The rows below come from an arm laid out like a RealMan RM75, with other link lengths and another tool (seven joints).
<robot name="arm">
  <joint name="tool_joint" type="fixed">
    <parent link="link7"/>
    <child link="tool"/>
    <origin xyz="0.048 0.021 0.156" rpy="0 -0.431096 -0.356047"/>
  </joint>
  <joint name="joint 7" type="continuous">
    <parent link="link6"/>
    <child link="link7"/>
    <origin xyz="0 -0.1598 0" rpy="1.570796 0 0"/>
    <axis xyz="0 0 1"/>
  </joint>
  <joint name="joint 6" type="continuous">
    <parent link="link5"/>
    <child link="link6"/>
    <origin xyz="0 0 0" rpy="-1.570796 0 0"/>
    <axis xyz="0 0 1"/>
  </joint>
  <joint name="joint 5" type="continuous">
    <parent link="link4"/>
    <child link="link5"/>
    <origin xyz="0 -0.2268 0" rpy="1.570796 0 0"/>
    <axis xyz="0 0 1"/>
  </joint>
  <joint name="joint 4" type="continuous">
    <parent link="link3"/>
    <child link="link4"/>
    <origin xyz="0 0 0" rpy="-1.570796 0 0"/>
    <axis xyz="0 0 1"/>
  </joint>
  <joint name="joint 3" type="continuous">
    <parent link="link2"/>
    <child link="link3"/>
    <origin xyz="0 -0.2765 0" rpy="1.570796 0 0"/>
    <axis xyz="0 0 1"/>
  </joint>
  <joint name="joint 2" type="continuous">
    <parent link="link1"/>
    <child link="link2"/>
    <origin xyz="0 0 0" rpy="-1.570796 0 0"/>
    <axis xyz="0 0 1"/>
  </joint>
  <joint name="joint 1" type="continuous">
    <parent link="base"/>
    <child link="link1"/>
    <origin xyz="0 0 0.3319" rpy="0 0 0"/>
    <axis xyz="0 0 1"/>
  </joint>
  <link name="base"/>
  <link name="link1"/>
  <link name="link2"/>
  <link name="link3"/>
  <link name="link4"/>
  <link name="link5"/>
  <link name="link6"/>
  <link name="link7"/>
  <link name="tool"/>
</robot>
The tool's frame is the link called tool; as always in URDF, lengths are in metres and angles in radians. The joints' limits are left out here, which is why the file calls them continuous.
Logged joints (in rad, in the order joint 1, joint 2, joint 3, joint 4, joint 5, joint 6, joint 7), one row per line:
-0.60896, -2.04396, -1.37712, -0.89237, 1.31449, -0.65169, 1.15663
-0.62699, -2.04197, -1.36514, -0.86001, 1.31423, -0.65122, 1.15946
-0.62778, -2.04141, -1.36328, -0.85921, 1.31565, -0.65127, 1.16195
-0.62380, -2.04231, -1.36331, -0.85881, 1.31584, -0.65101, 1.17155
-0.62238, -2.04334, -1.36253, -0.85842, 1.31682, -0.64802, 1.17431
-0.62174, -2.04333, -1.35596, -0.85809, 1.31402, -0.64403, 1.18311
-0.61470, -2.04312, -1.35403, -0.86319, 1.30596, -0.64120, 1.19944
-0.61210, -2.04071, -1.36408, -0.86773, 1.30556, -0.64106, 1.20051
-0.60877, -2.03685, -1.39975, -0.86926, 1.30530, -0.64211, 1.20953
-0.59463, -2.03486, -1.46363, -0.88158, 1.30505, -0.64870, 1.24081
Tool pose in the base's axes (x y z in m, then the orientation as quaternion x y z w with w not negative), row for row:
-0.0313, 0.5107, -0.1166, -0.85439, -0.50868, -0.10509, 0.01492
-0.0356, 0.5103, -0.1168, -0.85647, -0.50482, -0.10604, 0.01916
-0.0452, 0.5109, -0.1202, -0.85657, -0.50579, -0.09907, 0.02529
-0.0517, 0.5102, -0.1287, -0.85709, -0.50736, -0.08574, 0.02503
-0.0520, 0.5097, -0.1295, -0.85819, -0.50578, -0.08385, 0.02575
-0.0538, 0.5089, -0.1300, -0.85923, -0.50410, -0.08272, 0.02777
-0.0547, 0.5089, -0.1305, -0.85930, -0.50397, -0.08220, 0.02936
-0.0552, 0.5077, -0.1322, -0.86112, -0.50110, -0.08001, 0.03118
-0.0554, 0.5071, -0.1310, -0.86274, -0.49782, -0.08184, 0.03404
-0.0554, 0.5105, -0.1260, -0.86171, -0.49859, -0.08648, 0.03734
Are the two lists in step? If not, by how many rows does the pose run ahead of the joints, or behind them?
The pose runs 2 rows behind the joints: the pose in row i belongs to the joints in row i - 2.
